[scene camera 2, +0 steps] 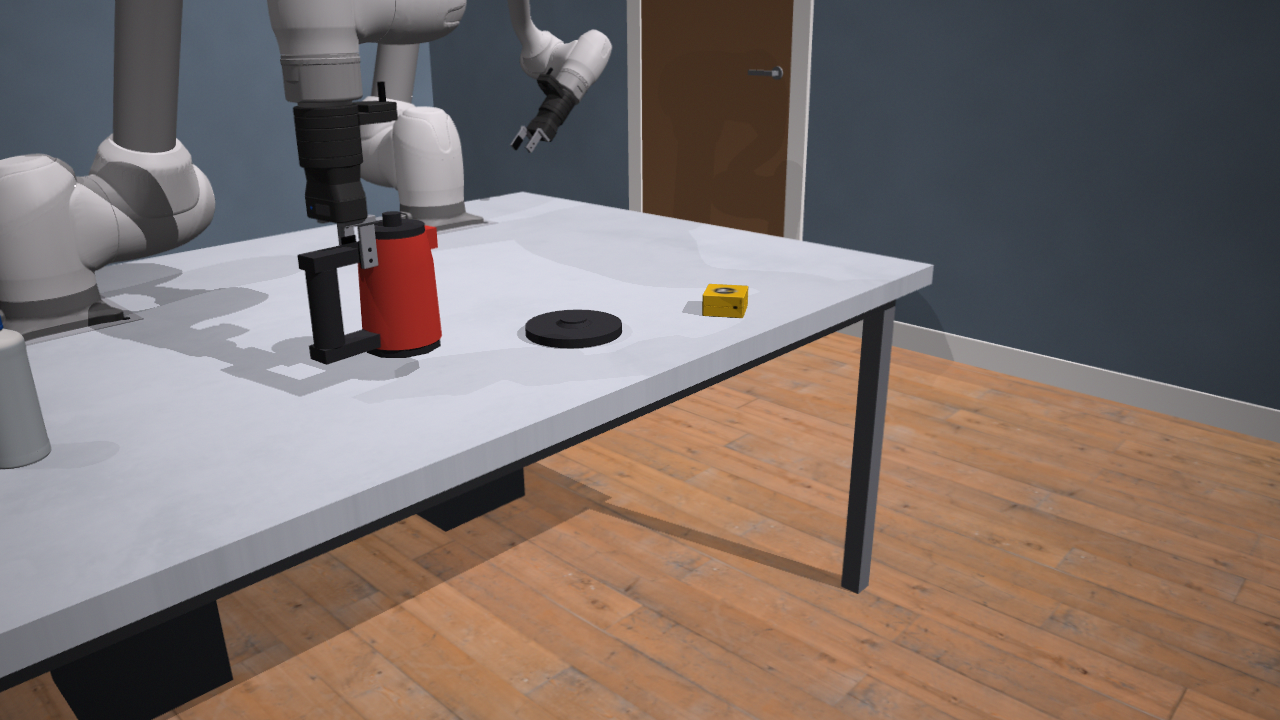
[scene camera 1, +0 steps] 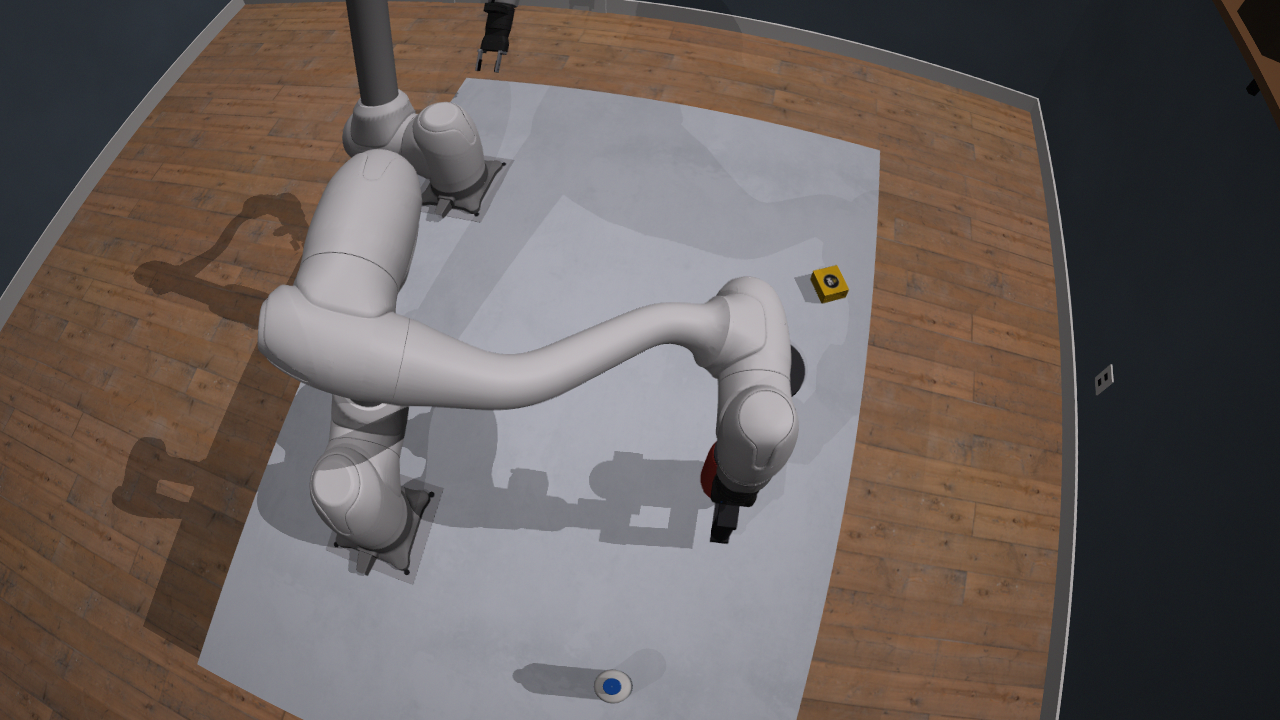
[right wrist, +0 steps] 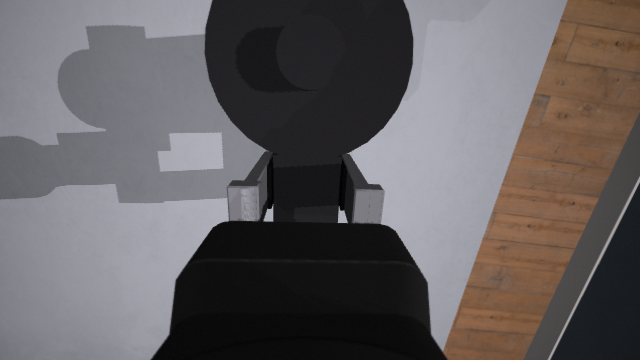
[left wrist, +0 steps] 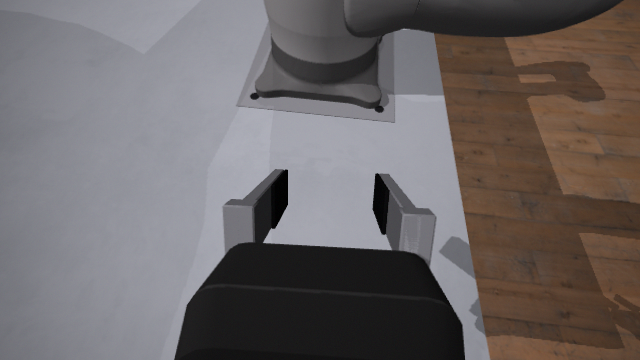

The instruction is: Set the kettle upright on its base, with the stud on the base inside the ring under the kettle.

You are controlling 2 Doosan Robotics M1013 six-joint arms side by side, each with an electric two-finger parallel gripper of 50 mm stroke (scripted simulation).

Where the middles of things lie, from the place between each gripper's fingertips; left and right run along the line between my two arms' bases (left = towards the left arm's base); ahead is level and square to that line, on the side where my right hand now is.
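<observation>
My right gripper [scene camera 2: 359, 264] is 0.1 m short of the round black base [scene camera 2: 569, 329]. I find that gripper 0.32 m to the right of the base as well, and 0.17 m above it.
My left gripper [scene camera 2: 520, 149], for its part, is 0.82 m to the left of the base and 0.77 m short of it, while being 0.15 m above it.
</observation>
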